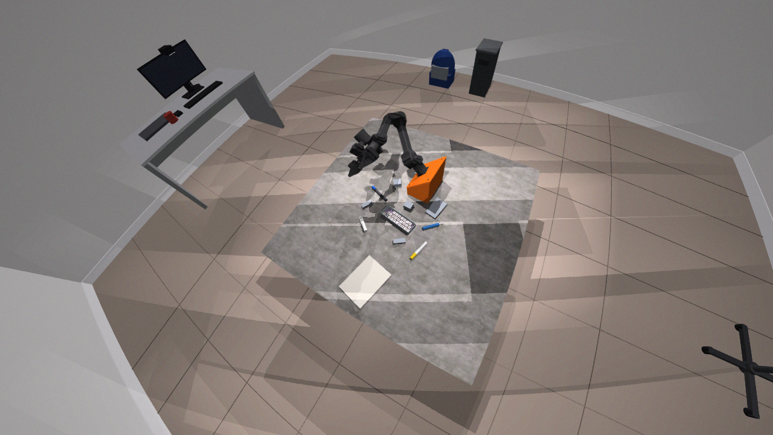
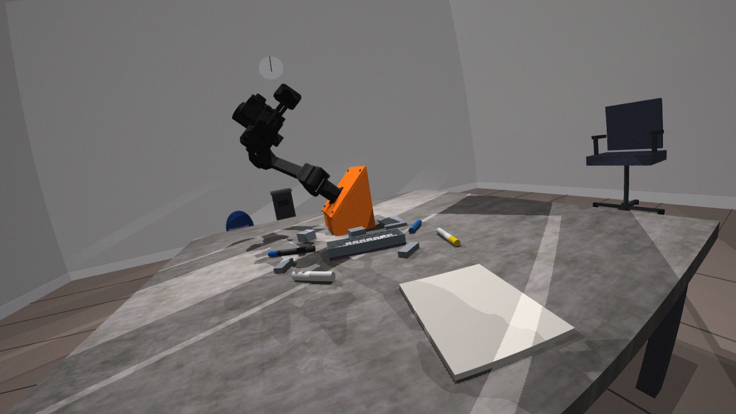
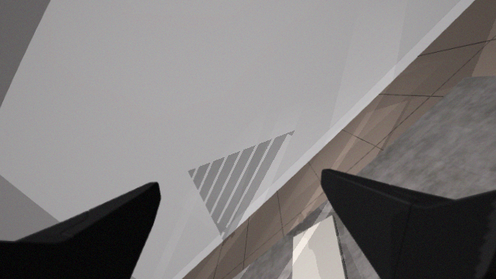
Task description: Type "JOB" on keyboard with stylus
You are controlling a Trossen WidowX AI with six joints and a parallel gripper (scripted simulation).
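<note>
The blue stylus is 7 cm behind my gripper tip, 38 cm to the left of it and 37 cm below it. Also, from my gripper tip: white cylinder (7 cm ahead, 37 cm below); yellow-capped marker (12 cm ahead, 34 cm to the left, 37 cm below); blue-tipped pen (17 cm behind, 3 cm to the right, 37 cm below).
</note>
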